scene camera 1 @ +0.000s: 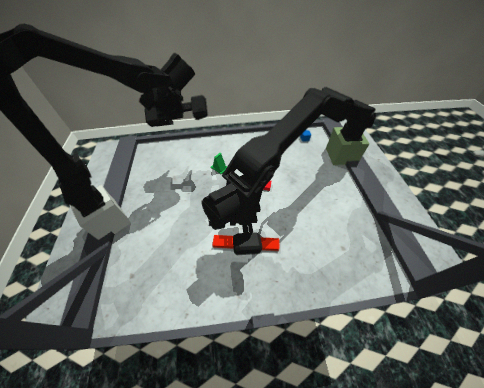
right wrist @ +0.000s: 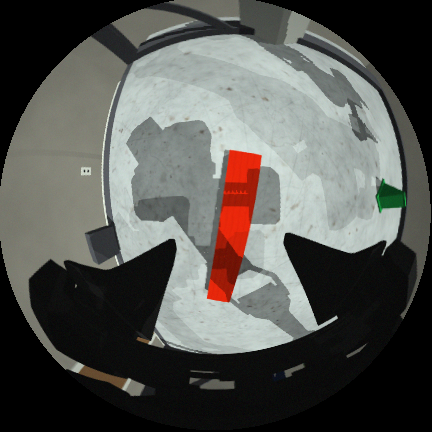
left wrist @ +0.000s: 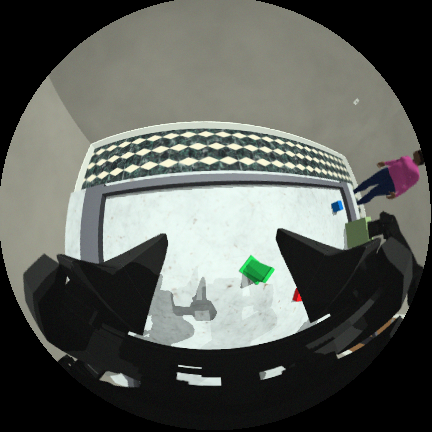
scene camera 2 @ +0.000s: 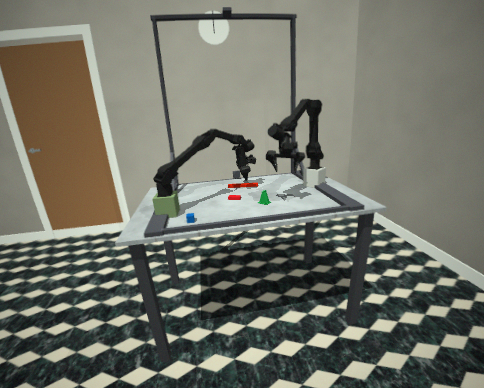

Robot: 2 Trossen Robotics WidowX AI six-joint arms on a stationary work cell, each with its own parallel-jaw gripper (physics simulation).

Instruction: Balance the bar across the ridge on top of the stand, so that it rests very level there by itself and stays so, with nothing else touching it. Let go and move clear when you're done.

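Where they show: left gripper, fingertip midpoint: [scene camera 1: 185, 120] [left wrist: 222, 236] [scene camera 2: 286, 172]; right gripper, fingertip midpoint: [right wrist: 231, 241] [left wrist: 277, 368] [scene camera 2: 245, 177]; left arm's base at its link origin: [scene camera 1: 91, 204] [scene camera 2: 314, 168]; right arm's base at its link origin: [scene camera 1: 351, 135] [left wrist: 369, 229] [scene camera 2: 165, 194].
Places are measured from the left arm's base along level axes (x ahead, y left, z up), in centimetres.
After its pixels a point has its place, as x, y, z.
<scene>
The long red bar [scene camera 1: 270, 244] @[31.7, -41.4, -9.3] [scene camera 2: 243, 185] @[28.0, -34.6, -9.9] [right wrist: 236, 217] @[25.4, -33.7, -9.3] lies flat on the table; in scene camera 1 the right gripper hides its middle. My right gripper [scene camera 2: 245, 178] @[25.9, -34.7, -5.4] [right wrist: 231, 241] @[25.9, -34.7, -5.4] is open and empty, low over the bar, pointing down; in its wrist view the bar runs lengthwise between the two spread fingers. The green stand [scene camera 1: 219, 164] @[40.7, -7.8, -7.6] [scene camera 2: 264, 198] @[42.7, -5.2, -7.9] [left wrist: 257, 270] @[41.1, -5.4, -6.9] [right wrist: 391, 195] @[40.2, -7.8, -7.4] stands upright on the table, apart from the bar, with its narrow top up. My left gripper [scene camera 2: 288, 169] @[38.0, 4.9, 6.3] [left wrist: 222, 236] @[38.0, 4.9, 6.3] is open and empty, raised well above the table.
A short red block [scene camera 1: 268, 185] @[47.5, -26.2, -9.3] [scene camera 2: 234, 197] @[47.7, -22.6, -9.6] [left wrist: 298, 295] @[44.9, -21.3, -9.3] lies near the stand, partly hidden by the right arm in scene camera 1. A blue cube [scene camera 1: 305, 135] @[77.6, -19.6, -7.9] [scene camera 2: 190, 218] @[80.0, -17.6, -8.8] [left wrist: 337, 206] @[77.5, -18.4, -8.3] lies near the green right-arm base [scene camera 1: 347, 150] @[76.4, -38.1, -3.5] [scene camera 2: 166, 205] @[83.8, -31.2, -4.5]. Dark rails edge the table.
</scene>
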